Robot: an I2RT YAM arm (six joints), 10 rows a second.
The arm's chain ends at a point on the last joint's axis. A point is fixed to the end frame.
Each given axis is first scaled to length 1.
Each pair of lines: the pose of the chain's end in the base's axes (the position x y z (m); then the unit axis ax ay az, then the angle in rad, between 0 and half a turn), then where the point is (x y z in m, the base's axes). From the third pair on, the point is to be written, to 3 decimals.
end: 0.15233 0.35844 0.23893 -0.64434 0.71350 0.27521 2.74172
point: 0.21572 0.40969 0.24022
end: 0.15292 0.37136 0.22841 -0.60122 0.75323 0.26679 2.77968
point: 0.22110 0.41586 0.22414
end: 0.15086 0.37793 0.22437 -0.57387 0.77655 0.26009 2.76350
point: 0.222 0.417 0.220
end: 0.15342 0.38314 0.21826 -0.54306 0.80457 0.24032 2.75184
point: 0.228 0.416 0.213
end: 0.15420 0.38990 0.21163 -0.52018 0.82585 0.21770 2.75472
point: 0.231 0.418 0.206
